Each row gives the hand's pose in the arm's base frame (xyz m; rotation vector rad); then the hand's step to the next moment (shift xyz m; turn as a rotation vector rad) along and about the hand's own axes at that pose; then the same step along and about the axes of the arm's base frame.
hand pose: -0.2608 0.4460 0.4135 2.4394 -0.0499 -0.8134
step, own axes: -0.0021 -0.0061 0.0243 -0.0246 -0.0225 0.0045
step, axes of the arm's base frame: -0.0162 -0.0066 -0.0180 -0.0257 0.0217 -0.0014
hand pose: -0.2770 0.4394 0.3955 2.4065 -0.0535 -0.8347
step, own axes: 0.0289 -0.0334 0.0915 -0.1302 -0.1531 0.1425
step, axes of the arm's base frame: -0.0346 -0.0259 -0.0920 -0.2094 0.0818 -0.1008
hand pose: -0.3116 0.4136 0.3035 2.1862 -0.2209 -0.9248
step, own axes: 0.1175 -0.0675 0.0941 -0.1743 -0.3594 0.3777
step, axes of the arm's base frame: 0.0134 -0.0540 -0.1553 -0.4255 0.1132 -0.3291
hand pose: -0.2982 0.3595 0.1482 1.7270 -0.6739 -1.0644
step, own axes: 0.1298 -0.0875 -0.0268 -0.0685 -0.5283 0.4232
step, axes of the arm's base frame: 0.0817 -0.0599 -0.1223 -0.4212 0.0723 -0.5294
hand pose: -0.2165 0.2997 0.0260 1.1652 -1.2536 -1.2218
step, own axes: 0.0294 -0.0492 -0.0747 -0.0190 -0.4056 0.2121
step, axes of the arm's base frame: 0.0732 -0.0341 -0.0485 -0.2122 0.0169 -0.4057
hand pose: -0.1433 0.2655 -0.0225 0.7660 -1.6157 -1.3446
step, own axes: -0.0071 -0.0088 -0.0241 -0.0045 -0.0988 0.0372
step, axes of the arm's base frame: 0.0241 -0.0062 -0.0094 -0.0387 -0.0023 -0.0983
